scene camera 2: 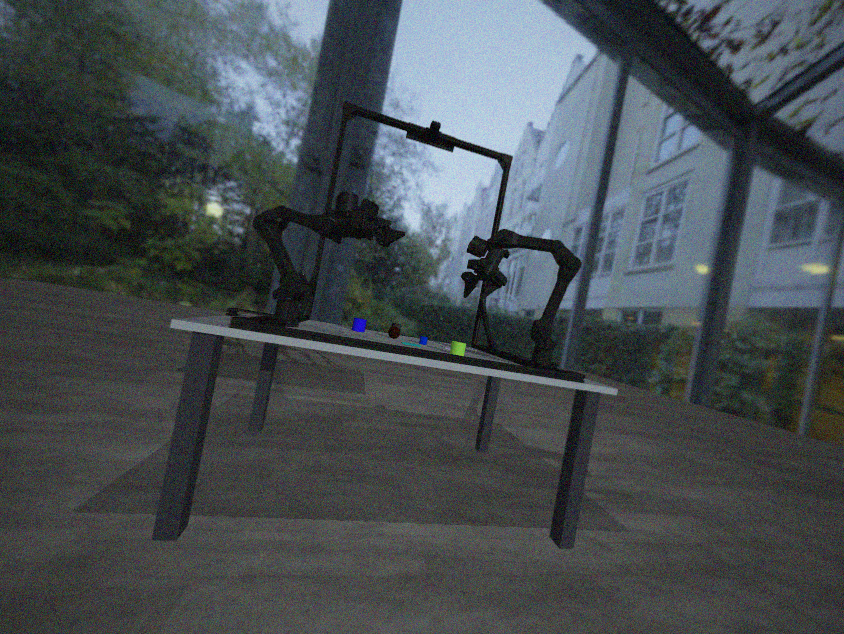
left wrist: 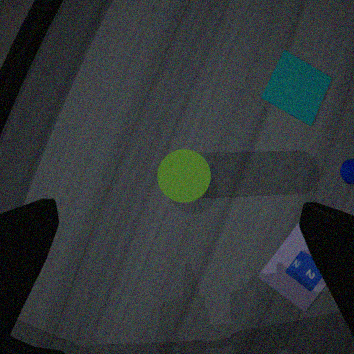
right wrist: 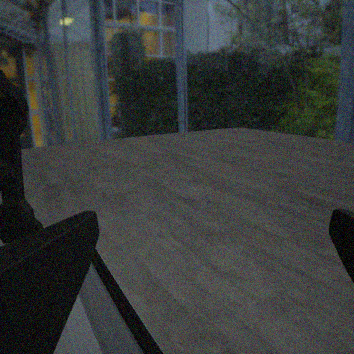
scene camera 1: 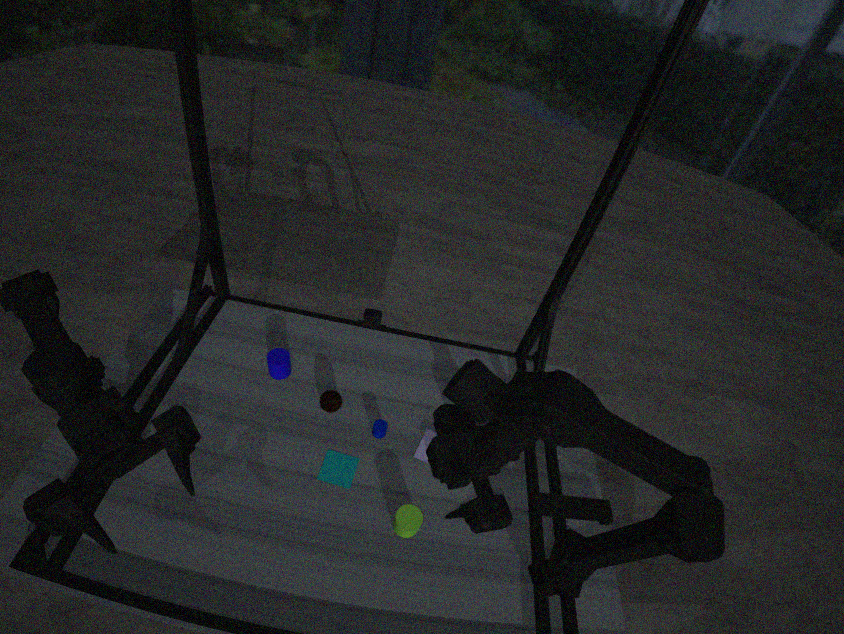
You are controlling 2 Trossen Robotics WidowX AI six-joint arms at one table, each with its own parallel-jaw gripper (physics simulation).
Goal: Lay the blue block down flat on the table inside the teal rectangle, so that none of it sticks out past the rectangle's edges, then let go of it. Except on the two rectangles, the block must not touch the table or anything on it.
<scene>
My left gripper (scene camera 1: 438, 489) is open and holds nothing. Also in view: a lime green cylinder (scene camera 1: 408, 519). My right gripper (scene camera 1: 154, 522) is open and holds nothing. Further things: a teal rectangle (scene camera 1: 337, 468) and a pale lilac rectangle (left wrist: 273, 274).
The lime green cylinder shows as well in the left wrist view (left wrist: 183, 175). My left gripper is seen too in scene camera 2 (scene camera 2: 472, 298) and in the left wrist view (left wrist: 181, 212). My right gripper also shows in scene camera 2 (scene camera 2: 398, 228) and in the right wrist view (right wrist: 214, 222). The right wrist view misses the lime green cylinder: it is out of frame.
</scene>
